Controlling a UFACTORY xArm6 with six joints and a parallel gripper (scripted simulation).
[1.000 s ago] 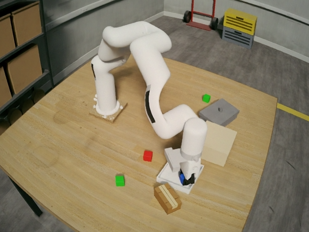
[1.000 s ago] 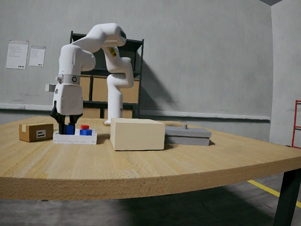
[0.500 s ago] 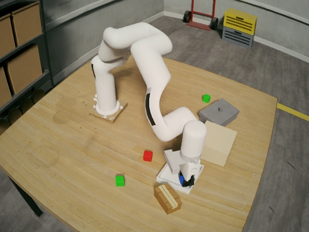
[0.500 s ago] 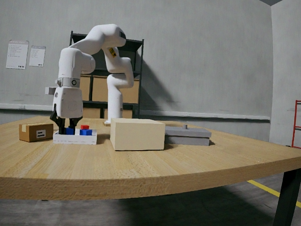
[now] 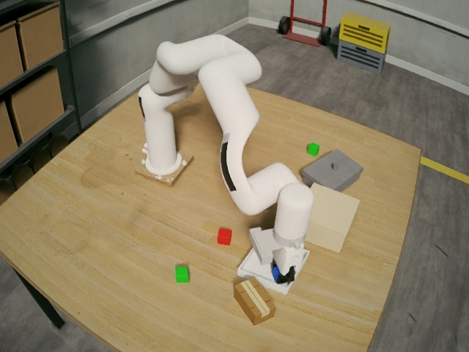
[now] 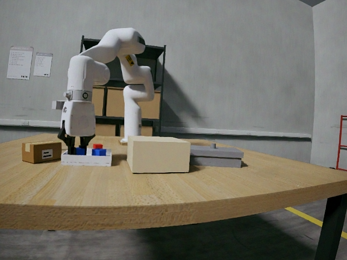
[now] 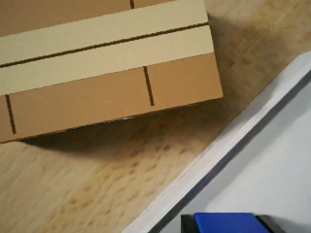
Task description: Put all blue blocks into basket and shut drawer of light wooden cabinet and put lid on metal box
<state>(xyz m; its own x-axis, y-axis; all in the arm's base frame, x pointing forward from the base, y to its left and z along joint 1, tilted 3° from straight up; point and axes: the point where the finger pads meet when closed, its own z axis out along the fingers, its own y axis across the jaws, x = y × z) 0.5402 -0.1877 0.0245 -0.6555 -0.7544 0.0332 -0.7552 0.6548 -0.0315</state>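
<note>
My hand is 3 cm to the right of the white basket, 3 cm past it and 2 cm above it. From my hand the other things lie so: red block 19 cm behind, 4 cm to the left, 1 cm below; then light wooden cabinet 23 cm to the left, 2 cm ahead, 1 cm above; then cardboard box 11 cm to the right, 1 cm behind, 1 cm above.
</note>
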